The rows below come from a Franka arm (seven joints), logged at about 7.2 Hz.
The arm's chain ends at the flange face. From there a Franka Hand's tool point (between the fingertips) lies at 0.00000 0.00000 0.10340 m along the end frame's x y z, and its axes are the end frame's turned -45 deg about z.
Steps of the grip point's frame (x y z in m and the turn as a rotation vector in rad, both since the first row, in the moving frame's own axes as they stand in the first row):
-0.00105, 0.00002, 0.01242, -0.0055, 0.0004, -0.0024
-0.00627, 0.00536, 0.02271, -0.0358, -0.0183, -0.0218
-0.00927, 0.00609, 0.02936, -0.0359, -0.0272, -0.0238
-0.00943, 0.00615, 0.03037, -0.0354, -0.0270, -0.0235
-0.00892, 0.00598, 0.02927, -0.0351, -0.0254, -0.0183
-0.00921, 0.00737, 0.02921, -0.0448, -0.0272, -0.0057
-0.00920, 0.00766, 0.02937, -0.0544, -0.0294, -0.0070
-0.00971, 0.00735, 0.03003, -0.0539, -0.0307, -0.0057
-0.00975, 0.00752, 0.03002, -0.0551, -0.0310, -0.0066
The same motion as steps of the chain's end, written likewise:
-0.00116, 0.00038, 0.01242, -0.0036, 0.0042, -0.0024
-0.00197, 0.00428, 0.02279, -0.0383, 0.0124, -0.0218
-0.00294, 0.00626, 0.02946, -0.0446, 0.0062, -0.0238
-0.00299, 0.00646, 0.03047, -0.0441, 0.0059, -0.0235
-0.00283, 0.00612, 0.02937, -0.0428, 0.0069, -0.0183
-0.00260, 0.00647, 0.02935, -0.0509, 0.0124, -0.0057
-0.00294, 0.00581, 0.02957, -0.0593, 0.0177, -0.0070
-0.00338, 0.00589, 0.03023, -0.0598, 0.0164, -0.0057
-0.00336, 0.00593, 0.03023, -0.0609, 0.0170, -0.0066

